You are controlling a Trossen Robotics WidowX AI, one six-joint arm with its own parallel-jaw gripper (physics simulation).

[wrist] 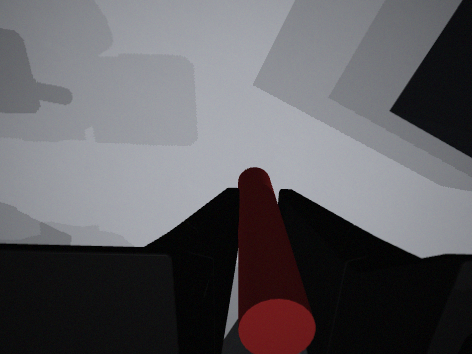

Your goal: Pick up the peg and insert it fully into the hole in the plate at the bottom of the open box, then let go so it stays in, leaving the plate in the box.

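Places are measured from the arm's base along level axes (x ahead, y left, z up), in metres.
Pixels of known places: gripper, fingertip midpoint: [258,201].
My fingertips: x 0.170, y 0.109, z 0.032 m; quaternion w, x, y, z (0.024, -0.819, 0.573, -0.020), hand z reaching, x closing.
Observation:
Ahead of a thing's pixels: the offset from my fingertips to its top centre. "pt": to the spot under its first point. Level surfaces: height alone.
The red round peg {dx -0.002, dy -0.001, dz +0.054 m} [262,240] runs lengthwise between the two black fingers, its bright end near the bottom edge of the view and its far end sticking out a little past the fingertips. My gripper [258,201] is shut on the peg. A dark, straight-edged shape {pt dx +0.072, dy -0.107, dz -0.102 m} [445,95] at the upper right may be part of the box; too little of it shows to tell. The plate and its hole do not show in this view.
A pale grey surface {dz -0.154 m} [220,130] lies beyond the fingertips. Grey shadows of the arm fall on it at the left, and straight-edged shadows lie beside the dark shape at the upper right.

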